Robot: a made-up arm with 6 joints.
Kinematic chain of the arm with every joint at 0, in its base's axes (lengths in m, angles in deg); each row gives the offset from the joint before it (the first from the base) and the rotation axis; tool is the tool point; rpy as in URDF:
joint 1: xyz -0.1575 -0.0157 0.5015 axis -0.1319 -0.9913 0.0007
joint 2: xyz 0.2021 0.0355 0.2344 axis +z
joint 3: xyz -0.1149 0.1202 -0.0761 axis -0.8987 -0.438 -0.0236
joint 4: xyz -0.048 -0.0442 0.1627 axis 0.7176 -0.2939 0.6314
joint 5: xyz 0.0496 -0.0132 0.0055 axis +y
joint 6: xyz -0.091 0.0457 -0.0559 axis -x
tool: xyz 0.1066 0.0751 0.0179 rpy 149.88 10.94 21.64
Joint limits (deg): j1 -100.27..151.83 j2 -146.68..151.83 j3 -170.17..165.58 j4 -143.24..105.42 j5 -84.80..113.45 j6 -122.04..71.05
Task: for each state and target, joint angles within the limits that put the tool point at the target. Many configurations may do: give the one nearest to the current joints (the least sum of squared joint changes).
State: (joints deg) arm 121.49 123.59 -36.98 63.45 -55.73 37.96
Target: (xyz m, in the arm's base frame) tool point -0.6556 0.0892 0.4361
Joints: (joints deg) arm 129.75 133.47 -41.76 84.29 -65.49 36.62
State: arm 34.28 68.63 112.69 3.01 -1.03 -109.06
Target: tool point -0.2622 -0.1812 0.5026
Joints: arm 58.23 93.42 126.47 14.75 -8.28 -95.73
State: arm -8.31 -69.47 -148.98 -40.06 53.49 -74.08
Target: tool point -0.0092 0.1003 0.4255
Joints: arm -34.91 -43.97 -121.69 -45.10 48.06 -93.92
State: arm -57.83 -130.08 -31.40 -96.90 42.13 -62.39
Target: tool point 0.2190 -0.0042 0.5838
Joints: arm -30.11 -146.68 -14.30 -55.44 34.43 -46.64
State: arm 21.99 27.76 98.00 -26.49 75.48 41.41
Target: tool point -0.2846 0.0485 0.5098
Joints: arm 31.20 40.95 88.33 -16.30 86.00 48.80
